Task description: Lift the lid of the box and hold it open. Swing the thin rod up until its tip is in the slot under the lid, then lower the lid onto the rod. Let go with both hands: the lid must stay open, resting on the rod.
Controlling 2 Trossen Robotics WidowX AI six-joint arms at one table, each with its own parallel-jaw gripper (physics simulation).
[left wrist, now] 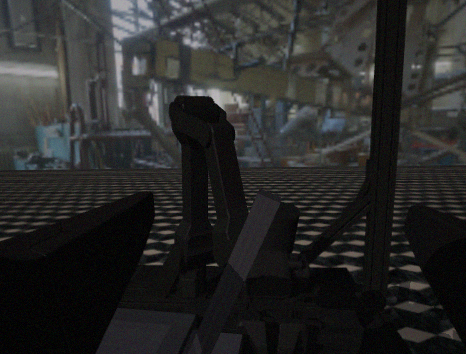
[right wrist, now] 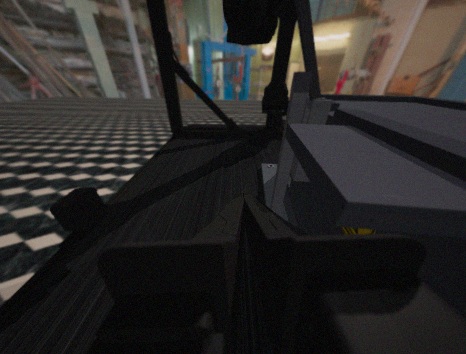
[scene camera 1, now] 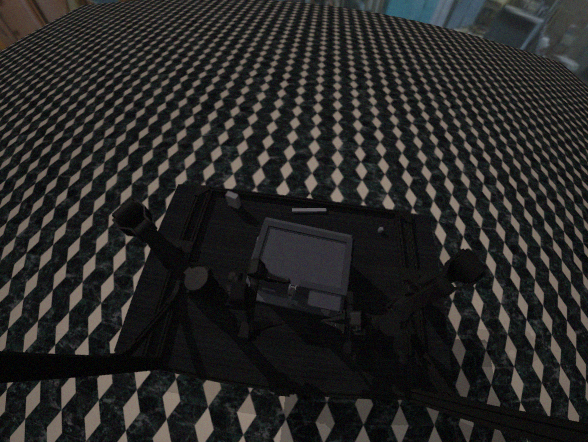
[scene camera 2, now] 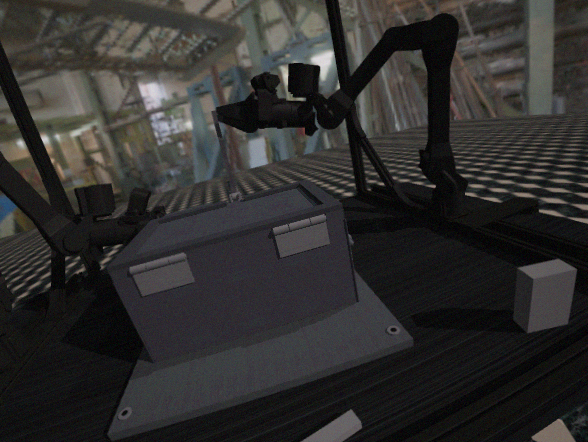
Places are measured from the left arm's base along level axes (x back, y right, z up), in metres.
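Pixels of known places: left gripper, between the fingertips: (left wrist: 278, 210) (scene camera 1: 288, 302) (scene camera 2: 215, 114); right gripper, between the fingertips: (right wrist: 242, 199) (scene camera 1: 321, 320); left arm's base, origin of its link: (right wrist: 272, 130) (scene camera 2: 449, 212); right arm's base, origin of its link: (left wrist: 193, 290) (scene camera 1: 411, 292) (scene camera 2: 7, 360).
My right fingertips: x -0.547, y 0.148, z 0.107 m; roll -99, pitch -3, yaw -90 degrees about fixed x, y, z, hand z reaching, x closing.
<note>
For each thing: its middle in the pictures, then the offset to it from my right fingertips. "pt": a spot on its surface instead.
- grey box, middle of its body: (scene camera 2: 241, 259) (right wrist: 428, 176) (scene camera 1: 302, 255) dx +0.077, dy -0.220, dz -0.026 m
- thin rod, middle of its body: (scene camera 2: 224, 153) dx +0.104, dy -0.044, dz +0.129 m
- box's base plate, a spot on its surface: (scene camera 2: 292, 351) pt dx +0.104, dy -0.352, dz -0.114 m
- small white strip, middle of its body: (scene camera 1: 309, 210) dx +0.064, dy -0.475, dz -0.121 m
The grey box (scene camera 2: 240, 281) (scene camera 1: 279, 298) stands on its base plate in the middle of the dark table. Its lid (scene camera 2: 235, 215) (scene camera 1: 305, 259) (right wrist: 354, 165) lies low over the box; the right wrist view shows a dark gap under its near edge. The thin rod (scene camera 2: 224, 149) (left wrist: 253, 239) stands steeply up at the box's far side, its tip above the lid. My left gripper (scene camera 2: 221, 116) is open and empty, level with the rod's tip. My right gripper (right wrist: 242, 199) is shut on nothing, low beside the box's end.
The box's base plate (scene camera 2: 292, 351) has screw holes at its corners. A small white strip (scene camera 2: 336, 427) (scene camera 1: 309, 210) lies on the table. A black frame post with a diagonal brace (scene camera 2: 341, 88) (left wrist: 384, 140) (right wrist: 165, 70) stands behind the box. A checkered floor surrounds the table.
</note>
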